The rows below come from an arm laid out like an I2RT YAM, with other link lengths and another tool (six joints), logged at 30 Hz.
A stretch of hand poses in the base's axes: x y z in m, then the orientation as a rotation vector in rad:
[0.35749, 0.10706, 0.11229, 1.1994, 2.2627, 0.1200]
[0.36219, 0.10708, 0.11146, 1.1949, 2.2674, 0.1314]
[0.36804, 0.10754, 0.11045, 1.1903, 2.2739, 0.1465]
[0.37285, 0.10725, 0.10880, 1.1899, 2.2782, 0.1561]
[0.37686, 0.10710, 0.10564, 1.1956, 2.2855, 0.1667]
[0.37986, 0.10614, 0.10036, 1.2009, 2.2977, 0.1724]
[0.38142, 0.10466, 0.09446, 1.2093, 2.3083, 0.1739]
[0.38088, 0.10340, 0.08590, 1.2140, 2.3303, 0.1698]
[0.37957, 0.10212, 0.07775, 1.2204, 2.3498, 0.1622]
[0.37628, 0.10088, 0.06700, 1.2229, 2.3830, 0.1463]
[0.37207, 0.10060, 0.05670, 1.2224, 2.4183, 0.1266]
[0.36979, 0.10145, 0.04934, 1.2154, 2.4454, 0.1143]
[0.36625, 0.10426, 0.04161, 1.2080, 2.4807, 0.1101]
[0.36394, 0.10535, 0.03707, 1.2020, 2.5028, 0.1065]
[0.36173, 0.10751, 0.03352, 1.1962, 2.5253, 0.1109]
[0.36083, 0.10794, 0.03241, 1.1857, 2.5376, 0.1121]
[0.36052, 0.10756, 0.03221, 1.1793, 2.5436, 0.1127]
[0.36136, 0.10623, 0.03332, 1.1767, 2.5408, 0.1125]
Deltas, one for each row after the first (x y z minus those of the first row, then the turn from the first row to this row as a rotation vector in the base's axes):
[0.00470, 0.00002, -0.00083, 0.0071, -0.0012, 0.0069]
[0.01055, 0.00048, -0.00184, 0.0170, -0.0019, 0.0154]
[0.01536, 0.00019, -0.00349, 0.0244, -0.0013, 0.0193]
[0.01937, 0.00004, -0.00665, 0.0356, 0.0037, 0.0207]
[0.02237, -0.00092, -0.01193, 0.0448, 0.0141, 0.0230]
[0.02393, -0.00240, -0.01783, 0.0520, 0.0255, 0.0220]
[0.02339, -0.00366, -0.02639, 0.0574, 0.0466, 0.0262]
[0.02208, -0.00494, -0.03454, 0.0606, 0.0672, 0.0277]
[0.01879, -0.00618, -0.04529, 0.0612, 0.1002, 0.0346]
[0.01458, -0.00646, -0.05559, 0.0591, 0.1350, 0.0432]
[0.01230, -0.00561, -0.06295, 0.0570, 0.1587, 0.0542]
[0.00876, -0.00280, -0.07068, 0.0625, 0.1868, 0.0698]
[0.00645, -0.00171, -0.07522, 0.0650, 0.2042, 0.0801]
[0.00424, 0.00045, -0.07877, 0.0726, 0.2198, 0.0920]
[0.00334, 0.00088, -0.07988, 0.0734, 0.2263, 0.1025]
[0.00303, 0.00050, -0.08008, 0.0733, 0.2290, 0.1084]
[0.00387, -0.00083, -0.07897, 0.0714, 0.2259, 0.1089]

